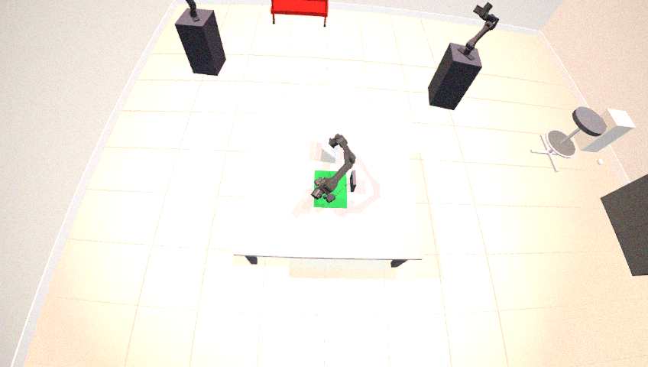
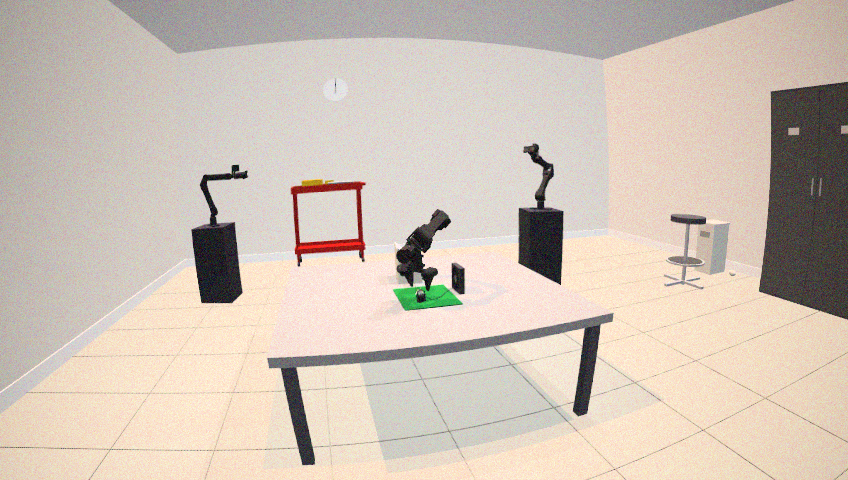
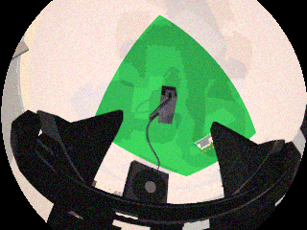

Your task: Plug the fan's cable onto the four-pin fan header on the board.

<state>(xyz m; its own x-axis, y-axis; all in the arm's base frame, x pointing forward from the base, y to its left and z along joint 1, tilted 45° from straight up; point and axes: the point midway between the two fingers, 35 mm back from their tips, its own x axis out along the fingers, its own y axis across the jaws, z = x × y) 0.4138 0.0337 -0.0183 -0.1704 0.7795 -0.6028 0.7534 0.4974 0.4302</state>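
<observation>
My gripper tip is 1 cm to the right of the dark fan plug and 4 cm above it. Also, from my gripper tip: green board (8 cm behind, 3 cm to the left, 8 cm below); then white four-pin header (12 cm behind, 1 cm to the left, 6 cm below); then black fan (14 cm behind, 18 cm to the left).
</observation>
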